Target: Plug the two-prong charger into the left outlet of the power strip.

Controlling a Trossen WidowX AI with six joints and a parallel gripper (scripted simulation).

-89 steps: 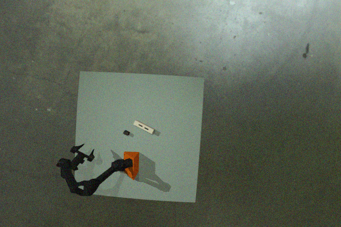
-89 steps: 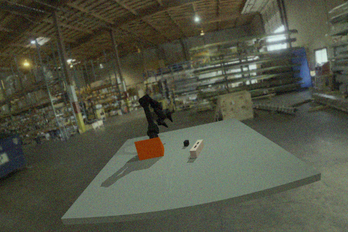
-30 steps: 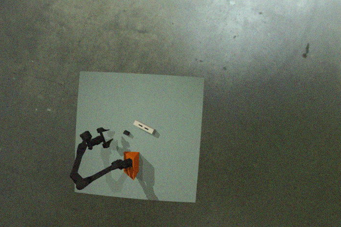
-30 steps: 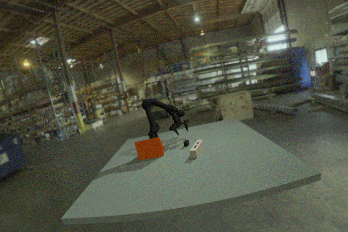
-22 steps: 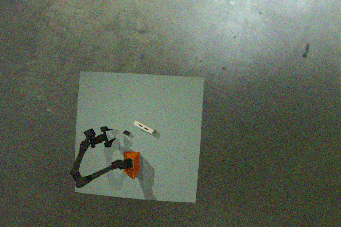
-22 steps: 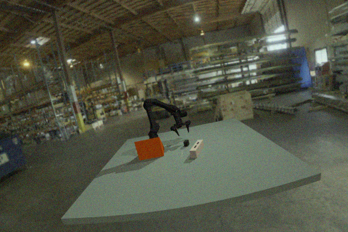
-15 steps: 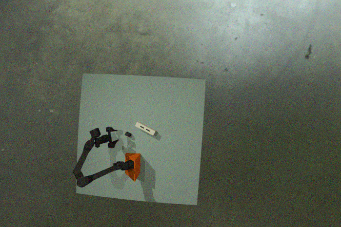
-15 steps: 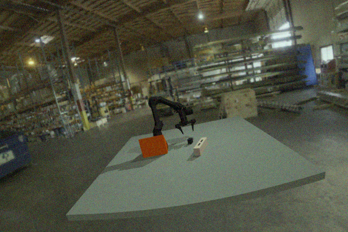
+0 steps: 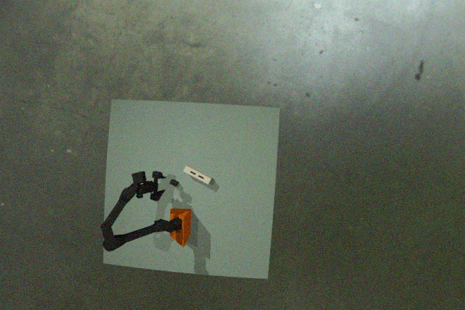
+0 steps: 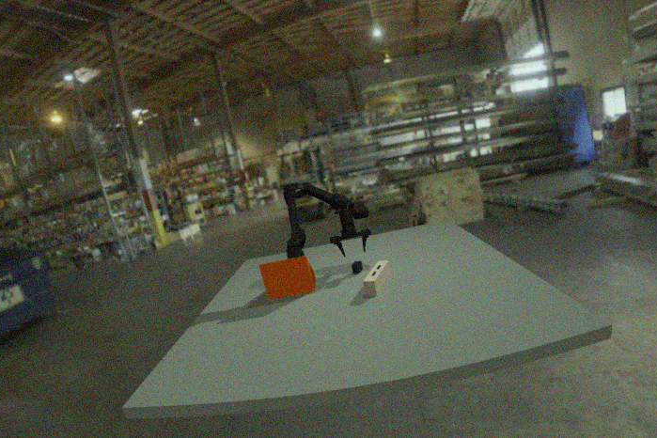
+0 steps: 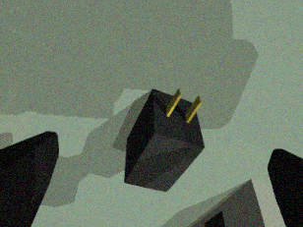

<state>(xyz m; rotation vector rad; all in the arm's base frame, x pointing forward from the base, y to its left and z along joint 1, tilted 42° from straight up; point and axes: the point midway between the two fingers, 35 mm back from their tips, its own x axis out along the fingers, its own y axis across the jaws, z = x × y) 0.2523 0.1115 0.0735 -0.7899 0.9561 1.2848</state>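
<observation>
The dark two-prong charger is 30 mm to the right of my gripper tip and 50 mm below it.
</observation>
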